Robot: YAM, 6 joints.
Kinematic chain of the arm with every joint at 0, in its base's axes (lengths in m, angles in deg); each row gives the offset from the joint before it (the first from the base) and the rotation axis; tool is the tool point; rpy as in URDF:
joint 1: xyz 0 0 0.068 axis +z
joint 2: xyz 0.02 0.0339 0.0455 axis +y
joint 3: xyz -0.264 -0.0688 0 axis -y
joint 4: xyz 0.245 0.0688 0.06 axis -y
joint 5: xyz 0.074 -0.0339 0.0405 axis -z
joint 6: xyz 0.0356 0 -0.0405 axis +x
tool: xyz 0 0 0 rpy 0 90 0
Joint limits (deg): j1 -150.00..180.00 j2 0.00..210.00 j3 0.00..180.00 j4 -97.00..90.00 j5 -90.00..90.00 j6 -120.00..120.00
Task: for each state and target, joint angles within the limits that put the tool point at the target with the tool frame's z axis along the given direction. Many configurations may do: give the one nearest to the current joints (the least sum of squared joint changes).
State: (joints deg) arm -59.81 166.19 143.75 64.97 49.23 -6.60
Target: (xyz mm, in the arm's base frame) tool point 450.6 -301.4 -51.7 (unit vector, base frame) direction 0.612 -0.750 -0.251
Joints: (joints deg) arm -32.64 167.32 103.02 49.04 17.54 -6.60
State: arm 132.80 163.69 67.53 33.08 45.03 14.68
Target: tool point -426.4 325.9 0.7 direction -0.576 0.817 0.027
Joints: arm 143.82 162.12 97.03 66.72 18.63 14.68
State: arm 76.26 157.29 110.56 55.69 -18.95 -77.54
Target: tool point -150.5 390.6 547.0 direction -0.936 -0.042 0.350
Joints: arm 106.64 120.37 137.96 39.35 -65.32 -77.54
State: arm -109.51 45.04 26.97 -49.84 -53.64 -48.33
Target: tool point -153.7 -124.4 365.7 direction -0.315 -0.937 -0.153
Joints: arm -147.42 50.87 52.58 -12.94 -38.30 -48.33
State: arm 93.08 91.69 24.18 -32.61 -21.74 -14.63
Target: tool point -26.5 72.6 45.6 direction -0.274 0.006 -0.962
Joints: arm 103.03 68.27 0.11 -17.82 -15.40 -14.63
